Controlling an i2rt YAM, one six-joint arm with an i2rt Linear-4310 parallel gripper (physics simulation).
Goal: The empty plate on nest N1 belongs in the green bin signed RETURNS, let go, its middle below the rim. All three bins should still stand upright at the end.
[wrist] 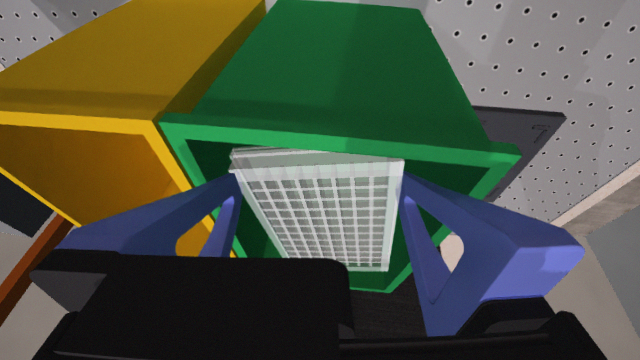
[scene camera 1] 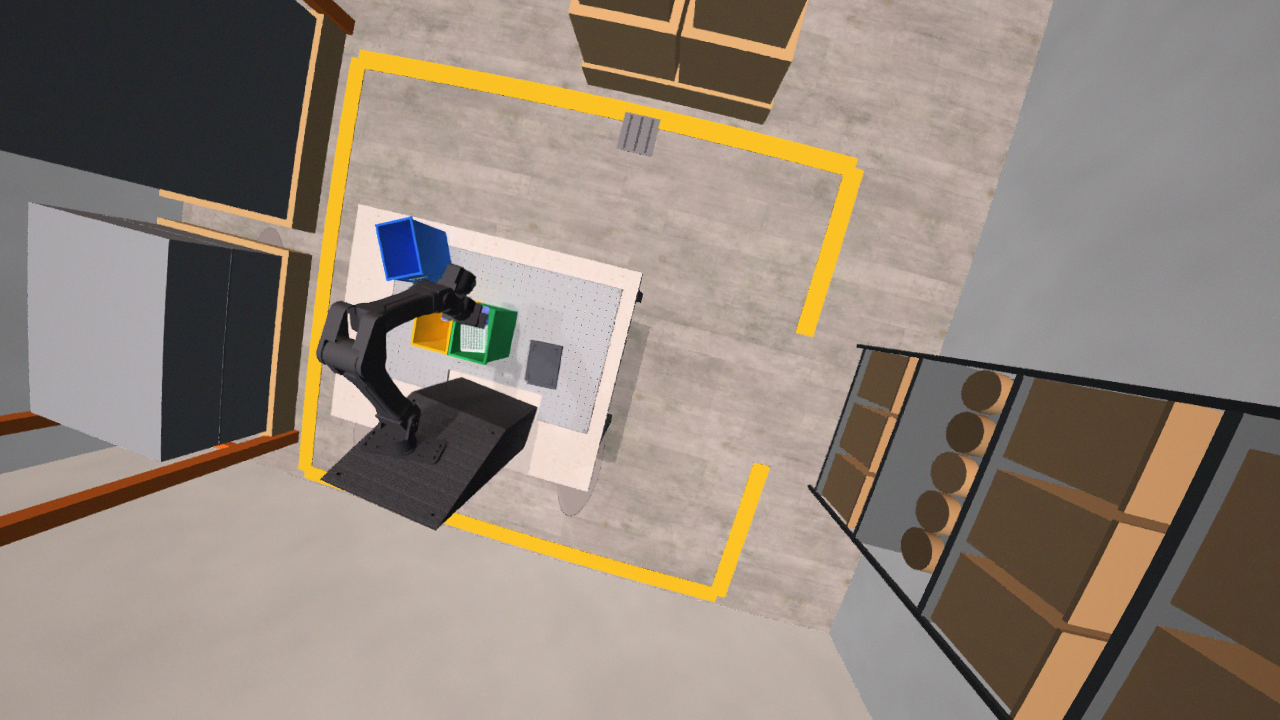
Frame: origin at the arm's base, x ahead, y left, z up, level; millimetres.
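Where they show: gripper, fingertip midpoint: (wrist: 319, 180) (scene camera 1: 474, 319); arm's base, link origin: (scene camera 1: 404, 446).
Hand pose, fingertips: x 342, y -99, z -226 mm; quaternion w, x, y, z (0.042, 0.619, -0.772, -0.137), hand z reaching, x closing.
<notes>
Things, the pixels of their top centre, and the offset from my fingertips. Level surfaces: height alone.
- clear gridded plate, top centre: (wrist: 327, 238) (scene camera 1: 472, 332) dx -42, dy +3, dz +13 mm
- green bin, top centre: (wrist: 324, 246) (scene camera 1: 471, 332) dx -43, dy +5, dz +18 mm
- yellow bin, top centre: (wrist: 130, 221) (scene camera 1: 432, 322) dx -9, dy +133, dz +18 mm
- blue bin, top centre: (scene camera 1: 398, 249) dx +225, dy +233, dz +18 mm
- dark flat nest, top centre: (wrist: 482, 166) (scene camera 1: 542, 365) dx -170, dy -164, dz -148 mm
- perforated board, surface height: dz -162 mm
A clear gridded plate (scene camera 1: 472, 336) (wrist: 325, 215) is between the blue fingers of my gripper (scene camera 1: 483, 315) (wrist: 319, 180), which is shut on its two sides. The plate is over the mouth of the green bin (scene camera 1: 501, 334) (wrist: 330, 60), within the rim outline in the wrist view; its far edge appears close to the bin's far rim. How deep it sits is hard to tell. The green bin stands upright. The yellow bin (scene camera 1: 431, 332) (wrist: 100, 65) stands upright beside it. The blue bin (scene camera 1: 416, 248) stands upright at the table's back left. The RETURNS sign and the N1 label cannot be read.
A dark flat nest (scene camera 1: 543, 363) (wrist: 520, 125) lies on the perforated board (scene camera 1: 572, 313) (wrist: 520, 65), right of the green bin. The arm's black base block (scene camera 1: 447, 447) stands at the table's front. The arm reaches past the yellow bin, near the blue bin.
</notes>
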